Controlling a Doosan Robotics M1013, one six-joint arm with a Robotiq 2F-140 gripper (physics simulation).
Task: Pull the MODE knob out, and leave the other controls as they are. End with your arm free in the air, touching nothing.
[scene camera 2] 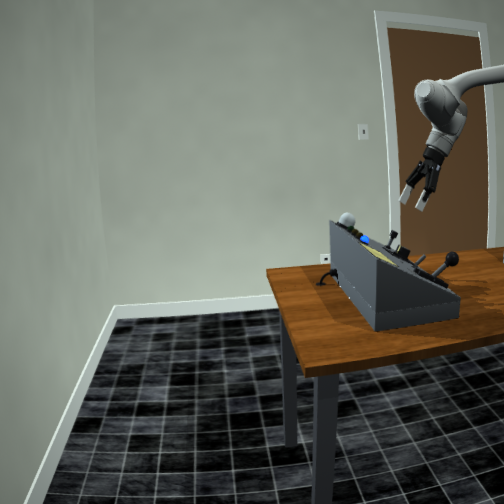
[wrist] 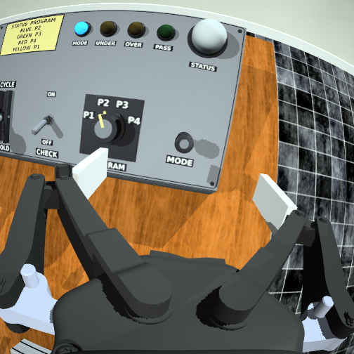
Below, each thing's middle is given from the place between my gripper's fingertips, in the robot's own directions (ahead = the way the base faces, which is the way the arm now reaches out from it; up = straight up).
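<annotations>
There's a sloped grey control panel (scene camera 2: 390, 292) here, and my gripper is 130 mm above it, 170 mm to the right of it and 180 mm short of it.
</annotations>
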